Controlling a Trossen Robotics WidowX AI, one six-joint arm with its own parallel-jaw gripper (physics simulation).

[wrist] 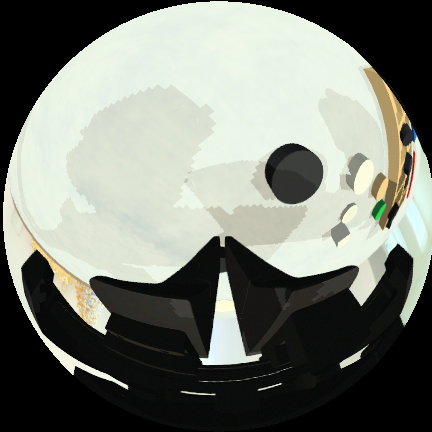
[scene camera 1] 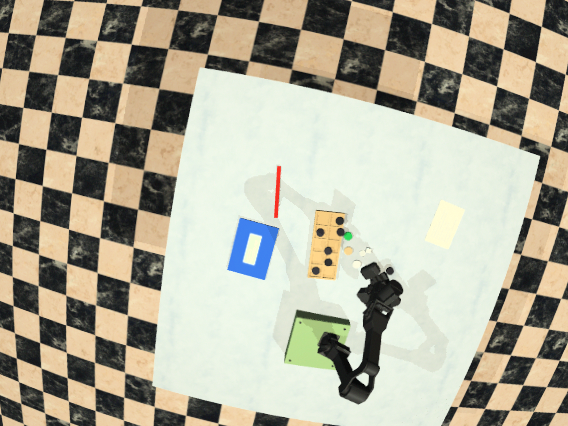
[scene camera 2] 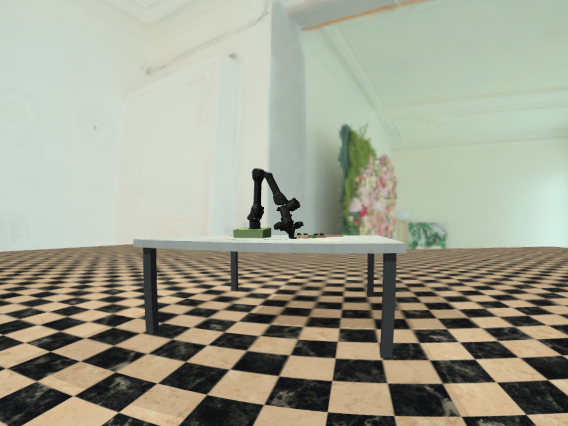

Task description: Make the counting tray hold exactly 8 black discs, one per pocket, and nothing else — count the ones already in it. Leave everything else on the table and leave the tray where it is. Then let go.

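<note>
The wooden counting tray (scene camera 1: 323, 242) (wrist: 378, 92) has two columns of pockets. Several black discs sit in it, among them one at the upper right (scene camera 1: 339, 220) and one at the lower left (scene camera 1: 315, 270); other pockets are empty. My gripper (scene camera 2: 293, 236) (wrist: 221, 241) points down with its tips low at the table, nearly together. A loose black disc (wrist: 294, 173) lies flat up and right of the tips in the wrist view, apart from them. Another loose black disc (scene camera 1: 390, 270) shows beside the gripper in the overhead view. A dark patch shows through the narrow finger gap; the fingers hide the rest.
Beside the tray lie a green disc (scene camera 1: 348, 236) (wrist: 379, 210), a tan disc (scene camera 1: 348, 250), a white disc (scene camera 1: 357, 264) (wrist: 363, 177) and small white pieces (scene camera 1: 369, 249). A blue frame (scene camera 1: 235, 250), a red bar (scene camera 1: 277, 192), a cream card (scene camera 1: 445, 224) and the green base (scene camera 1: 307, 345) are around.
</note>
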